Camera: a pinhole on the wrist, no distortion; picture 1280 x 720 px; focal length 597.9 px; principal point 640.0 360.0 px. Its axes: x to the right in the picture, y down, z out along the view. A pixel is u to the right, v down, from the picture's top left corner.
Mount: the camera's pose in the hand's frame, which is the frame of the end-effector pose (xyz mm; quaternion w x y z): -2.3 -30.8 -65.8 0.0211 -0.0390 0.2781 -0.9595
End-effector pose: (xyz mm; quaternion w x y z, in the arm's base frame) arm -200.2 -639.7 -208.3 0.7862 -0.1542 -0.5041 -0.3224
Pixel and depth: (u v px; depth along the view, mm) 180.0 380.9 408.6
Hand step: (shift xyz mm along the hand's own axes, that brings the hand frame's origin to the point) 346.5 -240.7 250.9
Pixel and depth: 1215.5 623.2 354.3
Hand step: -308.4 -372.2 170.6
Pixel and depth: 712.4 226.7 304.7
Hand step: -13.9 -137.8 229.5
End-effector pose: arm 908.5 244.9 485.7 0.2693 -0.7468 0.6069 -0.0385
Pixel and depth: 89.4 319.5 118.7
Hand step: 116.7 -80.4 31.6
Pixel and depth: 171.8 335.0 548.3
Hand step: 472.4 -276.5 381.2
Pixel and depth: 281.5 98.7 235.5
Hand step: 156.8 -60.4 178.7
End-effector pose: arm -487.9 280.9 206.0 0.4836 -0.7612 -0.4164 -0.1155
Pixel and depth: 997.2 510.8 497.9
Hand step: -253.1 -420.2 305.1
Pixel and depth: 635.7 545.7 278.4
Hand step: 25.4 -251.8 122.3
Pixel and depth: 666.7 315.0 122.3
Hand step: 2.7 -88.4 42.5
